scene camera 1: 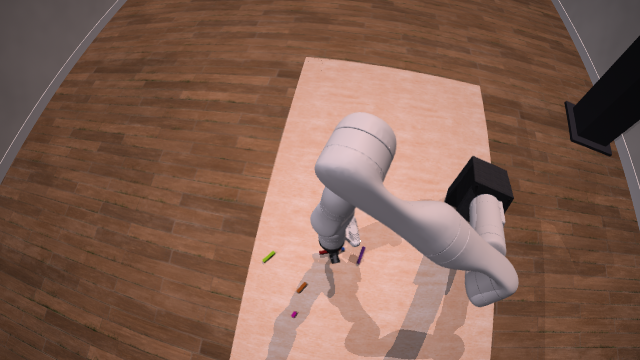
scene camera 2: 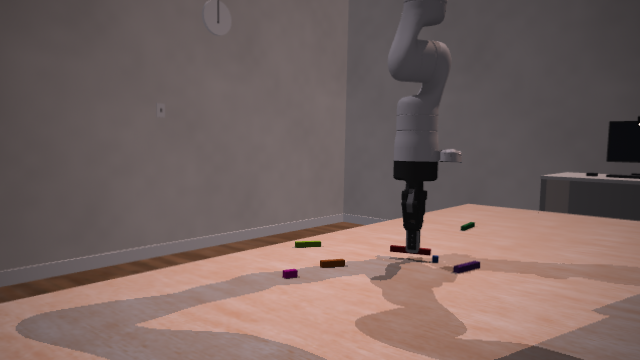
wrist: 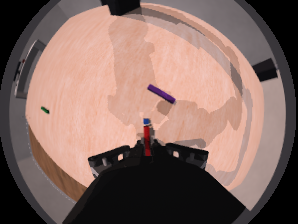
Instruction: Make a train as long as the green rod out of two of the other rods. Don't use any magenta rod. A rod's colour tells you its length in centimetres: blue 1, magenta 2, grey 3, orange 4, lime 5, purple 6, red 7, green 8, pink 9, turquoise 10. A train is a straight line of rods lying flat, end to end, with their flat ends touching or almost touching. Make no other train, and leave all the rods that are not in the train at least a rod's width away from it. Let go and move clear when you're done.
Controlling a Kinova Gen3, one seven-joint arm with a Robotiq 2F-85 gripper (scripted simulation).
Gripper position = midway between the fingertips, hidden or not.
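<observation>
Gripper (scene camera 2: 412, 251), visible also in the wrist view (wrist: 147, 141).
</observation>
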